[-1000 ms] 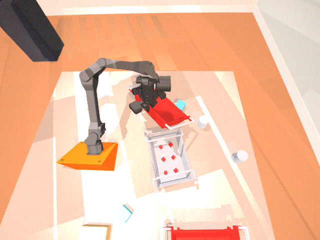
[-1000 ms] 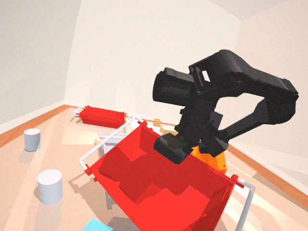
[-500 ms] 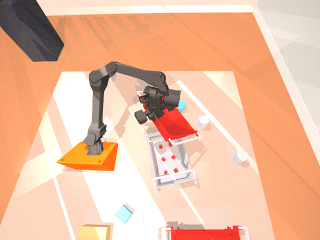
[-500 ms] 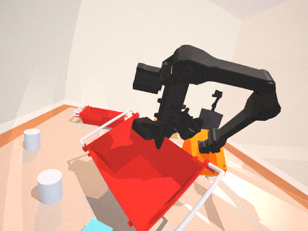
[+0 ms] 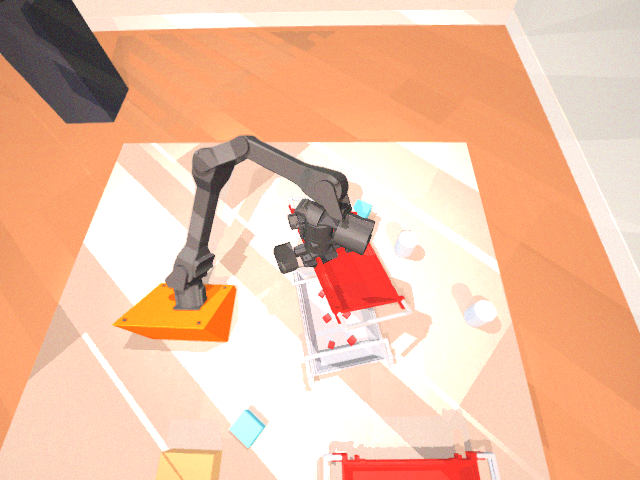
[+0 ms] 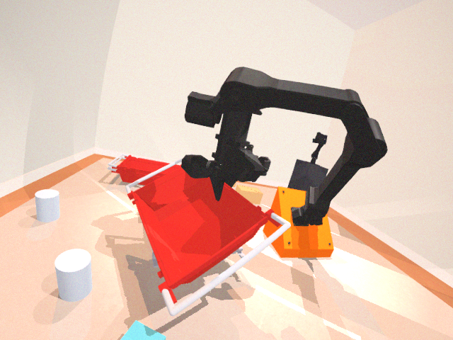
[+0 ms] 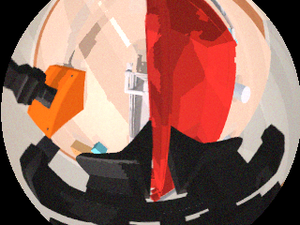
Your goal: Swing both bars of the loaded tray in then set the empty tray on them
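The red tray is 80 mm ahead of my gripper tip, 30 mm to the left of it and 10 mm below it. Round my gripper tip: cream box 280 mm behind, 440 mm to the right, 140 mm below.
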